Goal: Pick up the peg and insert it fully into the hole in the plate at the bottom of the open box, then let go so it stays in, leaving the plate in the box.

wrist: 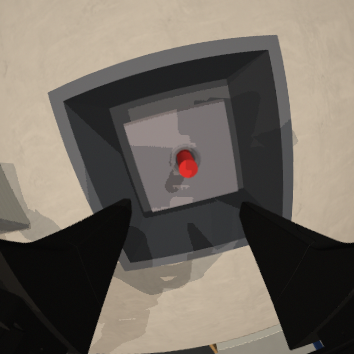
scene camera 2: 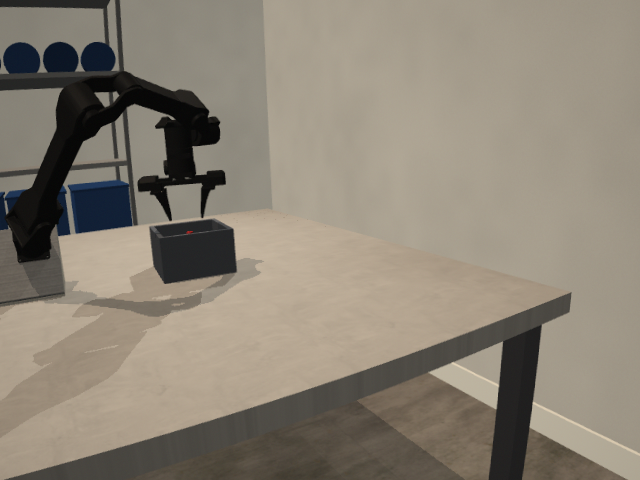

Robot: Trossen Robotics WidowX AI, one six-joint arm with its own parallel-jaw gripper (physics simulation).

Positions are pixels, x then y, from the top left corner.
my gripper: wrist; scene camera 2
dark grey box: wrist 247, 72; scene camera 2 209, 251
pale plate: wrist 202, 128; not seen in scene camera 2 (hidden by the dark grey box)
same spot on my gripper: (wrist: 61, 280) = (scene camera 2: 166, 193)
